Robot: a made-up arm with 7 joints.
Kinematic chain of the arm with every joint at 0, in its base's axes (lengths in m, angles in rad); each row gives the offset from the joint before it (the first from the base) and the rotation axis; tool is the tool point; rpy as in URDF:
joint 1: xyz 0 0 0.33 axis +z
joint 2: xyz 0 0 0 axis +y
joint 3: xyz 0 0 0.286 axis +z
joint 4: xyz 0.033 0 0 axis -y
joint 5: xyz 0.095 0 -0.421 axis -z
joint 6: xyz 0 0 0 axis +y
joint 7: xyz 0.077 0 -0.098 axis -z
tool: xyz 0 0 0 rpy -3.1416 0 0
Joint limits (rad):
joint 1: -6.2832..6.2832
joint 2: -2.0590..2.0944
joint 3: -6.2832..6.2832
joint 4: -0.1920..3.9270
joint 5: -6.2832..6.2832
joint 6: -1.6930..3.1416
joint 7: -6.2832..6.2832
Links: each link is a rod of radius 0.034 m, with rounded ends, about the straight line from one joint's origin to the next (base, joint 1, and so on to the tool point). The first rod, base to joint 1, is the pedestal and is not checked.
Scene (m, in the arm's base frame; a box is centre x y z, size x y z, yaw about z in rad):
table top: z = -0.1
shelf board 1: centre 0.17 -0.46 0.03 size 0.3 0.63 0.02 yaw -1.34
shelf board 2: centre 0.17 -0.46 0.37 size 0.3 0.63 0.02 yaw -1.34
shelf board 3: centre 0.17 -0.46 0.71 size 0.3 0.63 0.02 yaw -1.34
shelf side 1: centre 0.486 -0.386 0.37 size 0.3 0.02 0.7 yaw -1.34
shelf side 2: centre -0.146 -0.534 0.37 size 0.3 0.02 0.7 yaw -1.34
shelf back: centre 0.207 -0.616 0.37 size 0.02 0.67 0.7 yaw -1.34
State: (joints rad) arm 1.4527 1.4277 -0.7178 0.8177 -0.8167 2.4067 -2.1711
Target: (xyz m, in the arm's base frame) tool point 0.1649 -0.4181 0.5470
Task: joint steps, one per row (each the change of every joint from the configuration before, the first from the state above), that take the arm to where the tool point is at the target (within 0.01 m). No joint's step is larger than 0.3 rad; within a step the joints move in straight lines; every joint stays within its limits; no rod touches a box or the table.
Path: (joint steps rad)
1: -0.0366 -0.0495 -0.2953 0.0874 -0.2115 -0.0383 -0.0170
2: -0.0367 -0.0496 -0.2952 0.0873 -0.2114 -0.0382 -0.0170
3: -0.2141 0.0163 -0.2465 -0.1073 0.0973 0.0565 0.0113
4: -0.2141 0.0162 -0.2465 -0.1073 0.0973 0.0565 0.0114
5: -0.2141 0.0162 -0.2465 -0.1073 0.0974 0.0565 0.0113
6: -0.2021 -0.2519 0.1889 0.2564 -0.0774 -0.2370 0.0000
7: -0.2022 -0.2519 0.1888 0.2565 -0.0773 -0.2370 0.0000

